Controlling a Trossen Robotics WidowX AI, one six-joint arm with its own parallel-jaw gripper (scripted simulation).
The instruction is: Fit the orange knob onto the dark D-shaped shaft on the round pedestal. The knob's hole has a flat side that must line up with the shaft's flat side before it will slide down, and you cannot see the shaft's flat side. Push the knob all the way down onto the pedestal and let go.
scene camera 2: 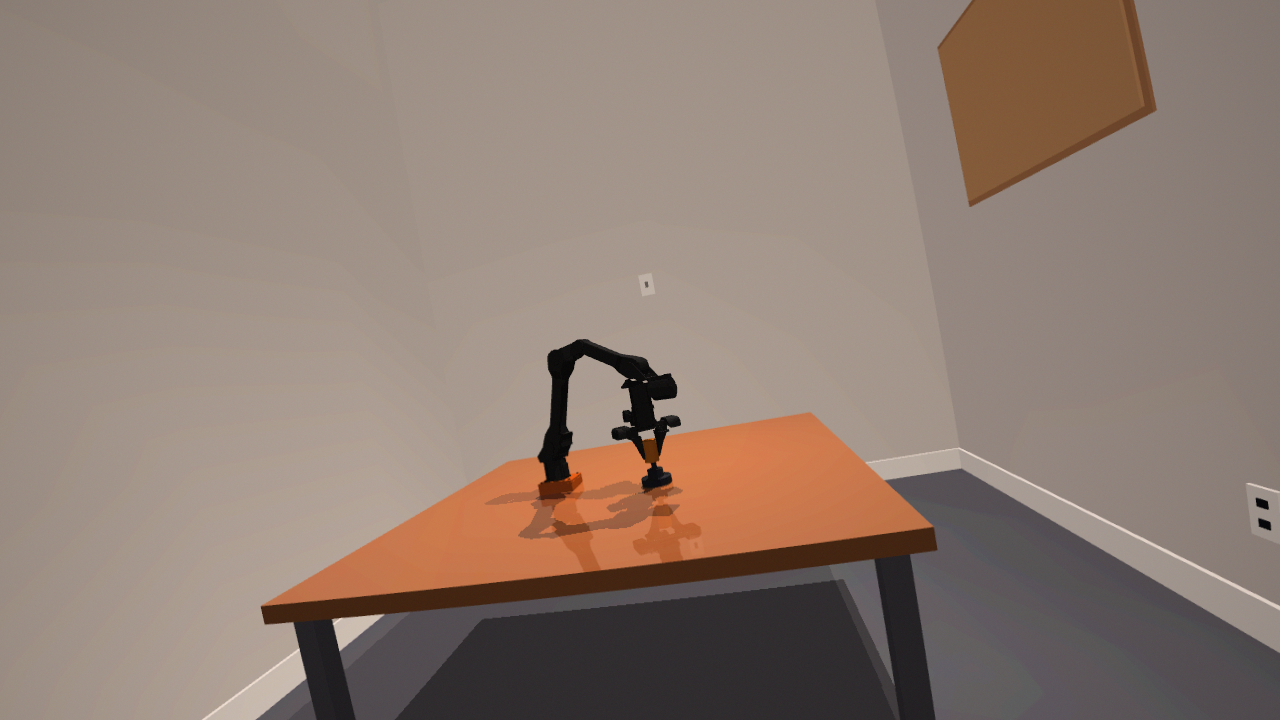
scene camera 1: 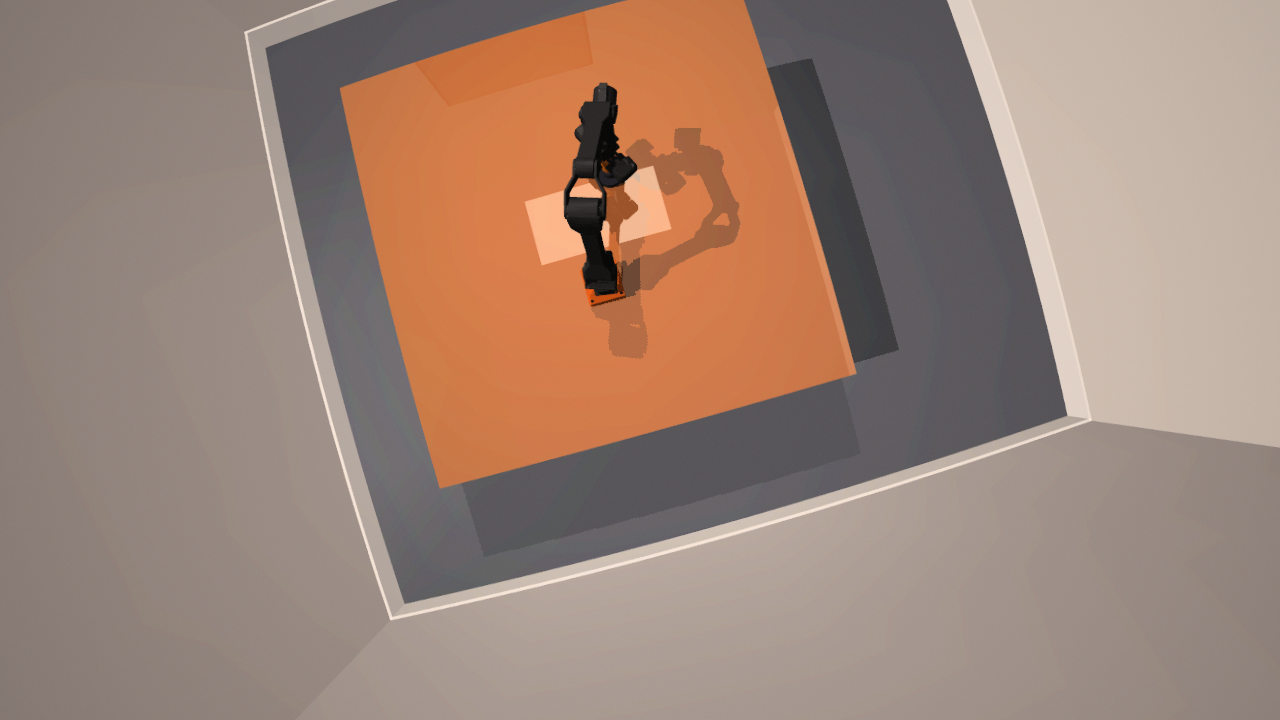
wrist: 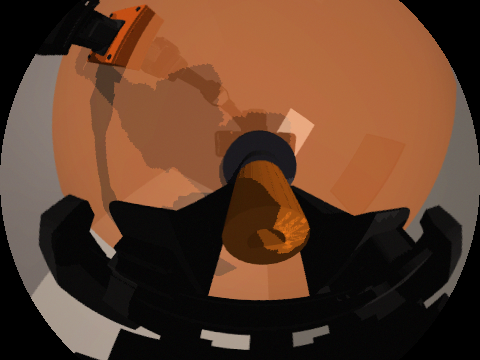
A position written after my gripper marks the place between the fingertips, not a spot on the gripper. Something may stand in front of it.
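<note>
Scene camera 2 shows me my gripper (scene camera 2: 651, 457), and scene camera 1 shows the gripper (scene camera 1: 608, 164) as well. In the wrist view I see my gripper (wrist: 261, 190) again, and it carries an orange knob (wrist: 265, 224). A dark round pedestal (wrist: 258, 145) is in that view too.
</note>
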